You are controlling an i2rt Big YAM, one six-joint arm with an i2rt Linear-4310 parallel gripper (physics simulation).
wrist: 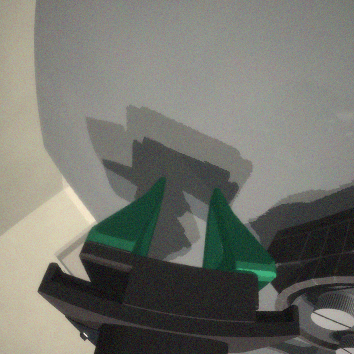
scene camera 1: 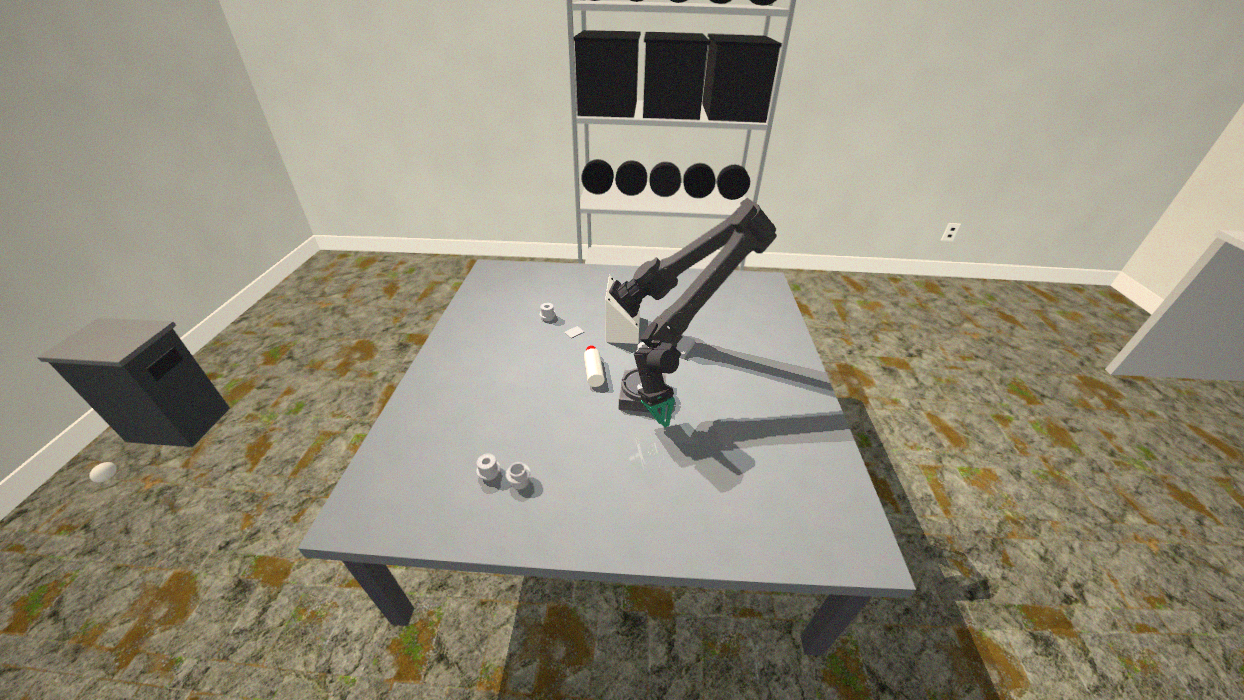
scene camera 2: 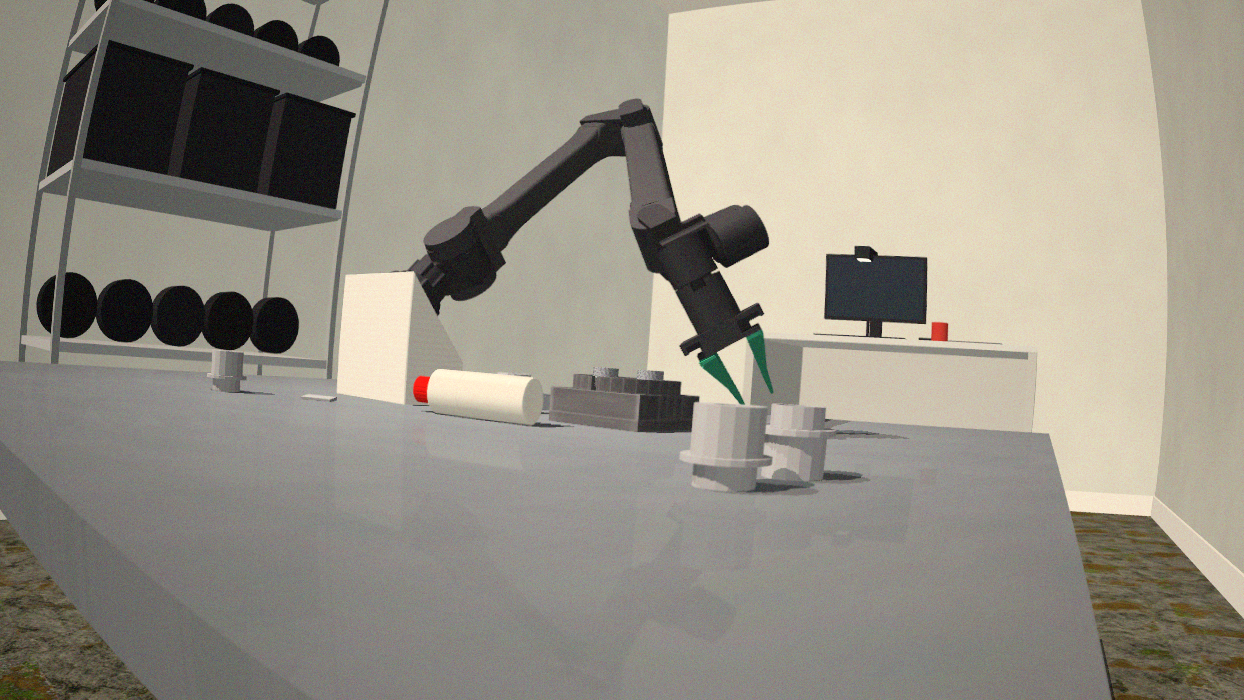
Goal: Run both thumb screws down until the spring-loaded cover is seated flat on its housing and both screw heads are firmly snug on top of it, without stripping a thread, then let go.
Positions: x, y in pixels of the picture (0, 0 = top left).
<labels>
My gripper shows in the wrist view [188, 188], in scene camera 1 and in scene camera 2. The same spot on my gripper: [scene camera 2: 709, 360] is [scene camera 1: 642, 402].
</labels>
